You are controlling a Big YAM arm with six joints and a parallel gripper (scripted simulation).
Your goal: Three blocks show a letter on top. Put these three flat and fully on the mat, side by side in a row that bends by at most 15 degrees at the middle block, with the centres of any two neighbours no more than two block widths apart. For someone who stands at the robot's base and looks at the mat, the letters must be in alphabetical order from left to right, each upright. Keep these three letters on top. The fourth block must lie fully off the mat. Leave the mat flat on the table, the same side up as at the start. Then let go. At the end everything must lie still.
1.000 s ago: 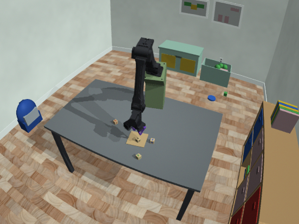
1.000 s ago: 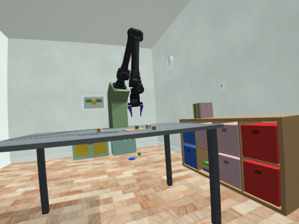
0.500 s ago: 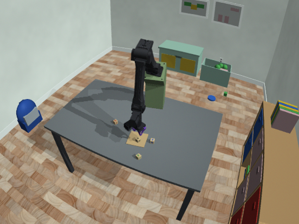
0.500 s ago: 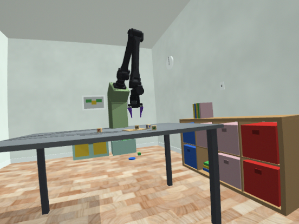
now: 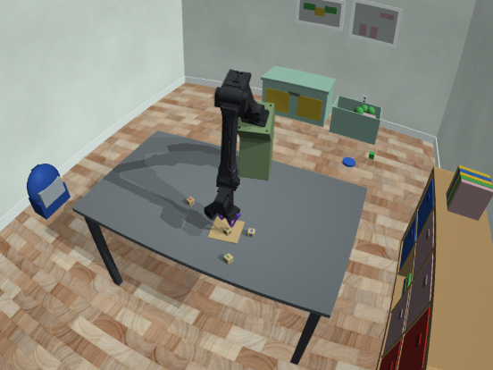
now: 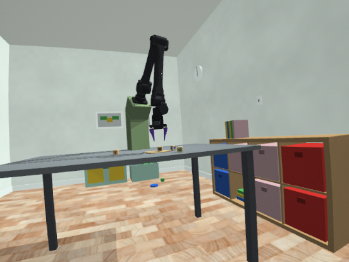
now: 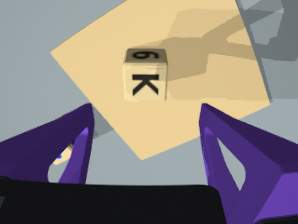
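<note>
Now: the wooden block 6 cm below my hand. Round my hand: mat (2 cm behind, 1 cm to the right, 7 cm below).
</note>
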